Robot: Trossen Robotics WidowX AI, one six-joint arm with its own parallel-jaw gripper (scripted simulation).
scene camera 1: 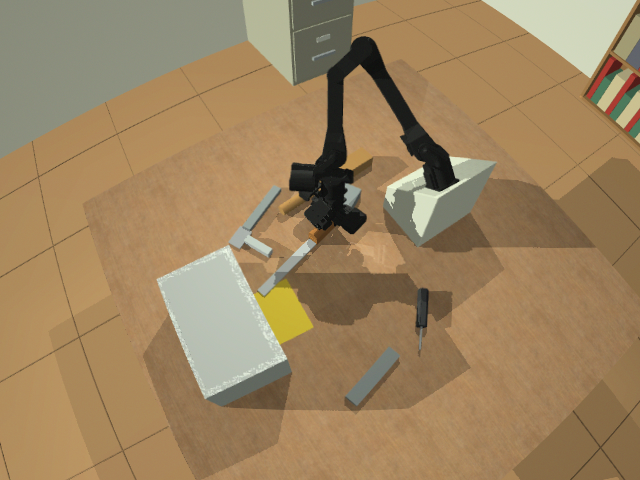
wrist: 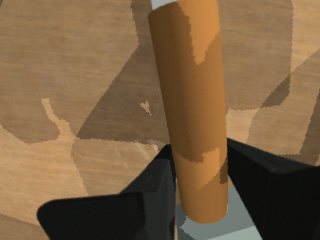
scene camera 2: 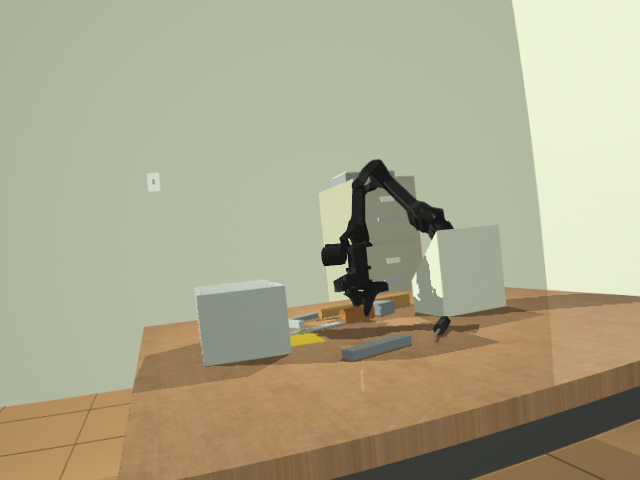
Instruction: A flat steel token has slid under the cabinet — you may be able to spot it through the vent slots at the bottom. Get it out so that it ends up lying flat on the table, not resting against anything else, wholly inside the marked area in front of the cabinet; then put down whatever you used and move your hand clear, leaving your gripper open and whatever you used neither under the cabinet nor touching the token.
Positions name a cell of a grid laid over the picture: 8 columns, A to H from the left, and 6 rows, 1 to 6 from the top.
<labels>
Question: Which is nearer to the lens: the grey bar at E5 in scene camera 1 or the grey t-shaped tool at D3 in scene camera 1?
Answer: The grey bar.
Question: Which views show the gripper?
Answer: Scene camera 1, the wrist view and scene camera 2: all of them.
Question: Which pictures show the grey bar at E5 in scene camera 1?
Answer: Scene camera 1 and scene camera 2 only.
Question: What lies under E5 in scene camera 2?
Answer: A grey bar.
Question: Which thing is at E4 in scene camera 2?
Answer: The gripper.
</labels>
